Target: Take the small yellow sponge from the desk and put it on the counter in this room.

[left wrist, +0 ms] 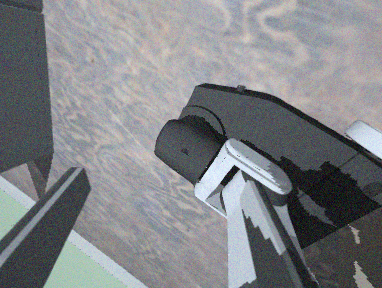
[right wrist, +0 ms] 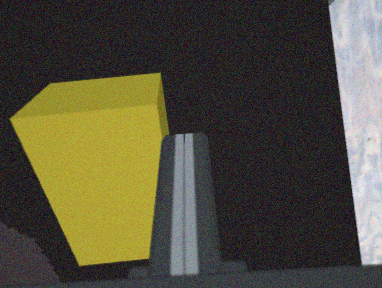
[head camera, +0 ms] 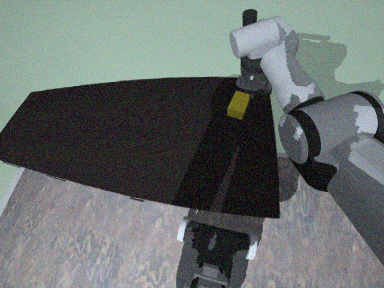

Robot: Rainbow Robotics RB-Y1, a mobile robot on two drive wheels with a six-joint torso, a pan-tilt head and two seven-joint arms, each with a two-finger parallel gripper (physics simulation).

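Where they show: left gripper, fingertip midpoint: (left wrist: 168,183); right gripper, fingertip midpoint: (right wrist: 186,149) (head camera: 252,96); robot's base, link origin: (head camera: 216,236).
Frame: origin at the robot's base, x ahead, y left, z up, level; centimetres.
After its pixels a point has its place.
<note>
The small yellow sponge (head camera: 238,105) @(x 55.1, y 2.0, z 95.7 cm) (right wrist: 107,175) @(x 58.9, y 1.3, z 95.7 cm) lies on the black desk (head camera: 125,140) @(x 35.0, y 45.5, z 91.2 cm) (right wrist: 265,75) @(x 59.5, y -8.0, z 91.2 cm), near its far right corner in the head view. My right gripper (head camera: 251,94) @(x 59.6, y -2.9, z 96.6 cm) (right wrist: 186,149) @(x 59.6, y -2.9, z 96.6 cm) is shut and empty, pointing down right beside the sponge. In the right wrist view its fingers stand just right of the sponge and overlap its right edge; whether they touch it I cannot tell. My left gripper (left wrist: 168,183) @(x -40.7, y 21.7, z 64.5 cm) is open and empty over the floor, beside the robot's base. The counter does not show in these views.
The patterned floor (head camera: 100,230) @(x -29.3, y 109.4, z 0.2 cm) (left wrist: 125,60) @(x -96.0, y 2.4, z 0.2 cm) (right wrist: 362,125) @(x -14.8, y -67.1, z 0.2 cm) lies on the robot's side of the desk. A green wall (head camera: 125,40) @(x 74.3, y 54.2, z 113.2 cm) rises behind the desk. The robot's dark base (left wrist: 260,120) @(x -32.5, y 16.2, z 17.0 cm) is close to the left fingers. A dark block (left wrist: 22,90) @(x -144.0, y -39.5, z 14.1 cm) shows at the left wrist view's upper left.
</note>
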